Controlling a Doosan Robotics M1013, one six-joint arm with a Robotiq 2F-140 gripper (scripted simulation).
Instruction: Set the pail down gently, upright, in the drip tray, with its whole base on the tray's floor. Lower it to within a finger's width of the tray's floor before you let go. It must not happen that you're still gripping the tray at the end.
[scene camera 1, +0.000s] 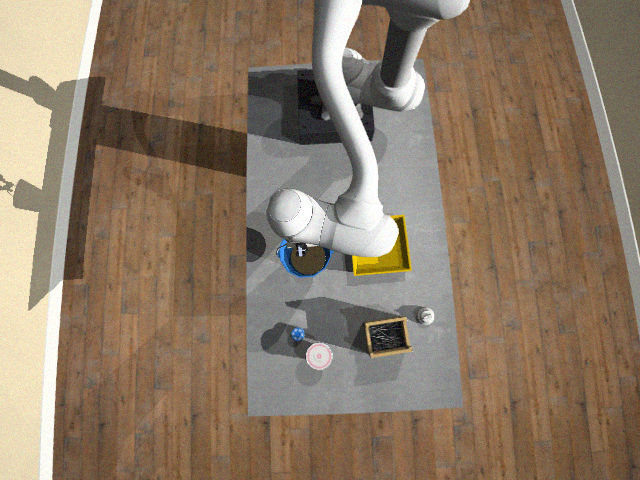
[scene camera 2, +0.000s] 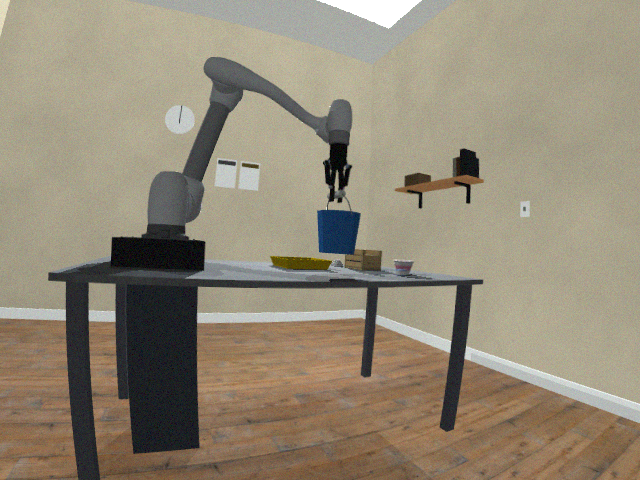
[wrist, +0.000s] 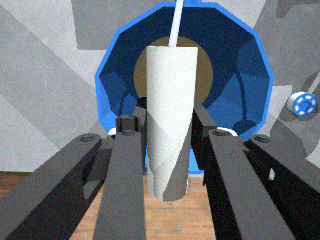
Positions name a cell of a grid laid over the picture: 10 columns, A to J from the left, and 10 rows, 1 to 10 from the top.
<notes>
In view: my gripper (scene camera 2: F5), a blue pail (scene camera 2: F5) and a yellow drip tray (scene camera 1: G6).
My gripper shows as well in the wrist view (wrist: F5). The wrist view misses the yellow drip tray: it is out of frame.
</notes>
